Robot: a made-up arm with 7 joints.
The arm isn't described. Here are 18 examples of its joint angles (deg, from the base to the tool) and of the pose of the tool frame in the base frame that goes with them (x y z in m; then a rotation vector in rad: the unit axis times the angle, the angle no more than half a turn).
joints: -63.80 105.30 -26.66 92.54 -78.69 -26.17 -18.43
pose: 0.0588 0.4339 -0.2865 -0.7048 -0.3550 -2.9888
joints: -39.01 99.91 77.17 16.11 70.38 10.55 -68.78
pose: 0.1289 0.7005 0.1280 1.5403 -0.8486 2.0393
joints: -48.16 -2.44 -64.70 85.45 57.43 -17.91 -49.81
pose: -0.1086 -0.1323 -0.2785 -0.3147 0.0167 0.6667
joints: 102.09 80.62 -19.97 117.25 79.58 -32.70 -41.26
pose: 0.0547 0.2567 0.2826 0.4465 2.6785 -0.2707
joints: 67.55 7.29 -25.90 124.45 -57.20 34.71 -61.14
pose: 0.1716 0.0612 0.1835 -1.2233 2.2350 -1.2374
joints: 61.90 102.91 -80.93 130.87 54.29 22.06 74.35
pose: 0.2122 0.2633 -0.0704 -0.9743 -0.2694 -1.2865
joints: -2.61 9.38 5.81 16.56 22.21 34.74 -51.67
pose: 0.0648 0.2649 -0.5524 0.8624 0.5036 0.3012
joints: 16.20 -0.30 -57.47 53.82 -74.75 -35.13 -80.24
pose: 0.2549 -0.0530 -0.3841 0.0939 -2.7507 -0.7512
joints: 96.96 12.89 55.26 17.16 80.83 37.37 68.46
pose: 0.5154 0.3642 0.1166 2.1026 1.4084 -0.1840
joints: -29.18 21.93 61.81 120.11 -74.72 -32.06 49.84
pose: 0.1142 0.4247 -0.0613 1.1615 -0.1200 -1.4678
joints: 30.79 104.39 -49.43 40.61 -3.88 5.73 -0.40
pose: 0.1301 0.6831 0.0439 1.6312 -0.0057 -0.6939
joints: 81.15 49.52 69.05 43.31 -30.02 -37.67 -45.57
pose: 0.1702 0.6655 0.0522 -1.3986 1.5655 -1.8973
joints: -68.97 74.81 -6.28 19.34 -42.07 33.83 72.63
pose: -0.1082 0.6958 -0.1534 0.3633 1.9861 -0.2486
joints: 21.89 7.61 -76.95 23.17 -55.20 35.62 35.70
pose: 0.2337 0.1168 -0.5061 0.6683 0.3852 -1.8889
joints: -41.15 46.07 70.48 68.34 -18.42 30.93 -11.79
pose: 0.0363 0.6248 -0.1080 1.6706 -0.2006 0.2903
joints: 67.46 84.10 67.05 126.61 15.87 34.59 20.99
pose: -0.1711 0.2537 0.1784 -1.7559 2.2883 -0.1611
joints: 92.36 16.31 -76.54 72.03 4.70 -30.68 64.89
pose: 0.4168 -0.0177 0.0874 0.0626 -1.0790 -2.9075
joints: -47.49 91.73 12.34 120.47 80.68 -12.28 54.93
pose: 0.2255 0.2564 -0.1554 -1.2826 -0.9257 -0.9575
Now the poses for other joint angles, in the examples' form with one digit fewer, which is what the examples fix.
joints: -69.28 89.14 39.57 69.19 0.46 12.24 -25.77
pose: 0.252 0.534 -0.149 1.541 -0.631 -1.009
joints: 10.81 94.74 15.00 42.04 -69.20 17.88 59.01
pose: 0.184 0.648 0.132 1.246 0.594 -0.358
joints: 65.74 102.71 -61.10 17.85 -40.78 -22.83 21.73
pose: -0.017 0.726 0.059 1.138 0.317 -0.794
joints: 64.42 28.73 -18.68 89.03 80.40 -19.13 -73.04
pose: 0.379 0.201 0.152 -0.591 -1.660 1.488
